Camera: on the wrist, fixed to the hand. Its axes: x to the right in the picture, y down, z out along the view.
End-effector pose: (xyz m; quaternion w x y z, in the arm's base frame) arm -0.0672 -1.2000 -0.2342 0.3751 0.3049 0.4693 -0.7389
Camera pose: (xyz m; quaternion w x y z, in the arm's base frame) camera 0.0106 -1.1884 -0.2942 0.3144 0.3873 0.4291 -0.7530
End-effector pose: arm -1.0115 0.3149 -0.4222 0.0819 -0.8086 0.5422 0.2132
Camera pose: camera -1.0820 0.2612 -0.3783 0.1126 -0.8111 0.5635 0.1089
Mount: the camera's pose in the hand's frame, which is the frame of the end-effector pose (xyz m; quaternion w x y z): 0.0036 0.0900 -0.0408 0.9939 0.0857 0.0700 0.0008
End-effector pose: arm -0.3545 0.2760 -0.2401 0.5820 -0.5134 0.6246 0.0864
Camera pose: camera -0.4466 0.2865 -0.2746 0.5787 -0.4659 0.6694 -0.0031
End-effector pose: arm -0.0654 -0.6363 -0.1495 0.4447 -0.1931 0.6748 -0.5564
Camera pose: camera -0.0795 -0.5878 -0.2345 0.4117 -0.1143 0.6543 -0.6240
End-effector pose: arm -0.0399 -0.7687 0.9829 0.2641 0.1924 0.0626 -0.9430
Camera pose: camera 0.0177 -0.8382 0.9425 0.2424 0.2799 -0.0003 -0.9289
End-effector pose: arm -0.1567 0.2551 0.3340 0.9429 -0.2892 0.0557 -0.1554
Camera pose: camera -0.1378 0.3030 0.2496 0.9581 -0.1957 0.1083 -0.1787
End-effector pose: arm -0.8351 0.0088 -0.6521 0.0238 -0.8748 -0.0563 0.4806
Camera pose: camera -0.7920 -0.0796 -0.6418 0.1022 -0.9011 -0.0124 0.4213
